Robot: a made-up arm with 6 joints. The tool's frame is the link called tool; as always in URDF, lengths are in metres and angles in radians. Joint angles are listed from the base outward.
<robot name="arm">
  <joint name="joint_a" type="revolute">
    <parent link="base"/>
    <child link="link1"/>
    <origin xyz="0 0 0.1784"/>
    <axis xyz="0 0 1"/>
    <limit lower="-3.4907" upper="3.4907"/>
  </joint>
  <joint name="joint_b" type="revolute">
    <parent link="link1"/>
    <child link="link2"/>
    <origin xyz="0 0 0" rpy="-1.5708 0 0"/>
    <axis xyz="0 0 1"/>
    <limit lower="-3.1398" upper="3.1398"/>
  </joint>
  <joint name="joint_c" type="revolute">
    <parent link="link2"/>
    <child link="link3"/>
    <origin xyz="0 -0.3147 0" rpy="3.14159 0 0"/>
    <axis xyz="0 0 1"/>
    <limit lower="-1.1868" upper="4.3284"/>
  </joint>
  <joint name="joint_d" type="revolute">
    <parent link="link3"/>
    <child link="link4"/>
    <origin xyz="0 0 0" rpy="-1.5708 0 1.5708"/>
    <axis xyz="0 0 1"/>
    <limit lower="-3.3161" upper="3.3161"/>
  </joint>
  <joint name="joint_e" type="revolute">
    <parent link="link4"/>
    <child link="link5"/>
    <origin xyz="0 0 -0.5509" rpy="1.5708 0 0"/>
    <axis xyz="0 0 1"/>
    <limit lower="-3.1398" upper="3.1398"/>
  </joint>
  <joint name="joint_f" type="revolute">
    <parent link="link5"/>
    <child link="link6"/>
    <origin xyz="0 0 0.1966" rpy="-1.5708 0 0"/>
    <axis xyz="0 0 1"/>
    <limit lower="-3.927" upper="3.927"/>
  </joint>
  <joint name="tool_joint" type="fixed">
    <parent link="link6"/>
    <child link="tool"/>
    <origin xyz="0 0 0" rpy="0 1.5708 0"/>
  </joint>
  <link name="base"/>
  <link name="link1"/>
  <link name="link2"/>
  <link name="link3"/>
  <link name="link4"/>
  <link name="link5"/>
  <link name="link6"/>
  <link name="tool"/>
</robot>
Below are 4 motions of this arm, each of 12 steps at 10 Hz.
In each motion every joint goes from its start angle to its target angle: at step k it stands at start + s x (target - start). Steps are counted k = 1, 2, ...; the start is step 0. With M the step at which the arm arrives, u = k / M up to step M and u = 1 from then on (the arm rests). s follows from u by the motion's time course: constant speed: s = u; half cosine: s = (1 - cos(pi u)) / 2; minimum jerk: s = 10 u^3 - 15 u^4 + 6 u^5.
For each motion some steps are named. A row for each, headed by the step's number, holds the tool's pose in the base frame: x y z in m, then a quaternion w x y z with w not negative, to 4 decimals.
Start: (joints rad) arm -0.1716 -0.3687 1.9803 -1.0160 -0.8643 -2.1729
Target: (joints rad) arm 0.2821 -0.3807 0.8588 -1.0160 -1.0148 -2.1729
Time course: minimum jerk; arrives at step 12
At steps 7, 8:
7: 0.0345 -0.1000 1.0301 0.2371 0.7742 0.3309 0.4847
8: 0.1217 -0.0824 1.0027 0.2115 0.7941 0.3827 0.4221

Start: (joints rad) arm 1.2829 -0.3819 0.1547 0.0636 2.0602 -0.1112
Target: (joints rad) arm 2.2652 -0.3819 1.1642 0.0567 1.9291 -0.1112
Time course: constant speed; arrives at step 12
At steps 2, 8, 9, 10, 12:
2: 0.2312 0.2678 0.8367 0.1003 0.6366 -0.7414 0.1869
8: 0.1593 0.1325 0.9899 0.0655 -0.8058 0.5881 -0.0221
9: 0.1671 0.1053 1.0035 0.0845 -0.8269 0.5558 0.0123
10: 0.1808 0.0797 1.0133 0.1007 -0.8456 0.5221 0.0481
12: 0.2243 0.0374 1.0214 0.1241 -0.8752 0.4510 0.1231

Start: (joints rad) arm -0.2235 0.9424 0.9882 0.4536 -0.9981 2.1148
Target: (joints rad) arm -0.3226 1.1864 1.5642 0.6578 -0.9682 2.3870
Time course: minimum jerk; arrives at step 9
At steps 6, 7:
6: 0.6931 -0.3839 0.5863 0.1636 -0.8693 0.4249 0.1925
7: 0.6794 -0.3870 0.6025 0.1402 -0.8742 0.4311 0.1740

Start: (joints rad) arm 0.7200 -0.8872 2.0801 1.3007 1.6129 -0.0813
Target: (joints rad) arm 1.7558 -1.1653 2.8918 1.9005 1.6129 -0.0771
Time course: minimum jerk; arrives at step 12
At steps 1, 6, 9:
1: -0.5786 -0.5822 0.2824 0.3463 0.2437 0.7466 0.5131
6: -0.2380 -0.6705 -0.0413 0.1314 0.1243 0.5845 0.7910
9: -0.0105 -0.5343 -0.2171 0.1534 -0.0488 -0.4113 -0.8971

